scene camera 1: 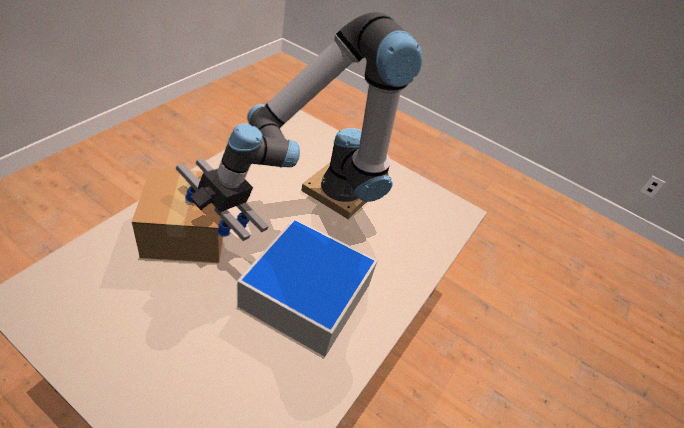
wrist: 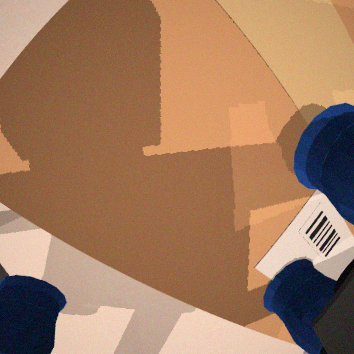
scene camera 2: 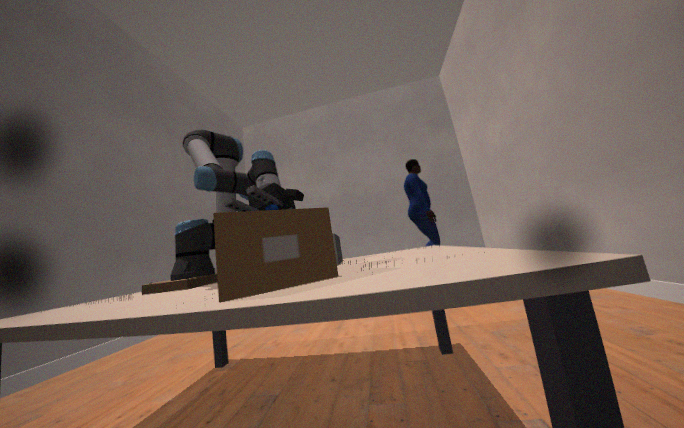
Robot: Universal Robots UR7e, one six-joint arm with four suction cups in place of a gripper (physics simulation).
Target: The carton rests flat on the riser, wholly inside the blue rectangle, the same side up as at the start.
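The brown carton (scene camera 1: 158, 199) (scene camera 2: 272, 255) (wrist: 175, 105) stands on the beige mat at the left, with its white barcode label (wrist: 309, 239) on top. My suction gripper (scene camera 1: 218, 203) (scene camera 2: 274, 203) hangs tilted, close above the carton's right part, and reaches out past its right edge. It holds nothing. In the wrist view two blue cups (wrist: 330, 151) (wrist: 302, 298) are over the carton by the label, and a third cup (wrist: 24, 309) is over the mat. The grey riser (scene camera 1: 281, 310) with the blue rectangle (scene camera 1: 311, 272) stands to the right of the carton, with nothing on it.
The arm's base (scene camera 1: 349, 178) sits on a wooden plate (scene camera 1: 315, 191) behind the riser. The beige mat (scene camera 1: 425, 212) ends at wooden floor on the right. A person in blue (scene camera 2: 421, 204) stands beyond the table (scene camera 2: 383, 297).
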